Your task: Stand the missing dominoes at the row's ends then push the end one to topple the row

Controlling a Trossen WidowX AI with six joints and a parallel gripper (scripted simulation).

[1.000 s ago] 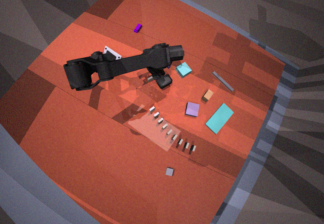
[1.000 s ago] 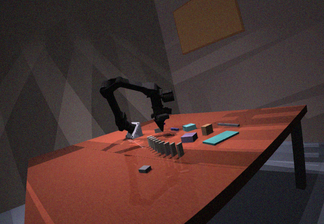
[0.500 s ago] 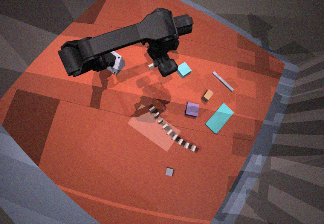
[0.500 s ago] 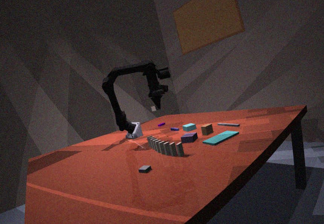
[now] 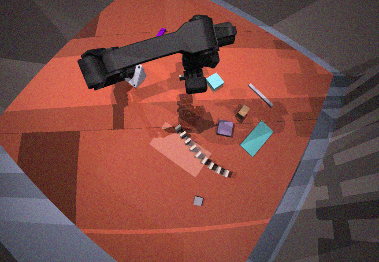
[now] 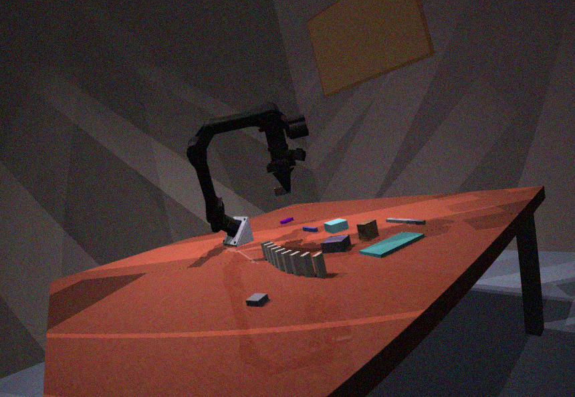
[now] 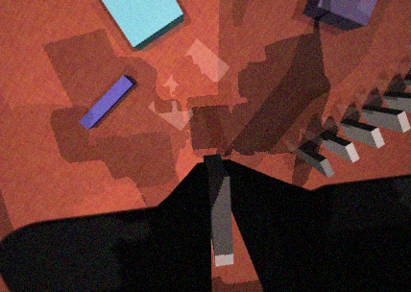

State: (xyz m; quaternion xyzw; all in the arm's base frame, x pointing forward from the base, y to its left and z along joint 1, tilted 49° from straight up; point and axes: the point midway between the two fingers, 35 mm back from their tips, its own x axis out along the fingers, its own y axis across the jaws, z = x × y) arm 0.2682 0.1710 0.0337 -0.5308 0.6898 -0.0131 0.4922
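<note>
Now: gripper tip 150 mm above the teal cube, 120 mm to the right of it and 50 mm short of it. From my gripper tip the other things lie so: grey bar: 250 mm ahead, 210 mm to the left, 150 mm below; then teal slab: 350 mm ahead, 160 mm below, 30 mm to the left; then tan cube: 230 mm ahead, 140 mm below, 70 mm to the left.
</note>
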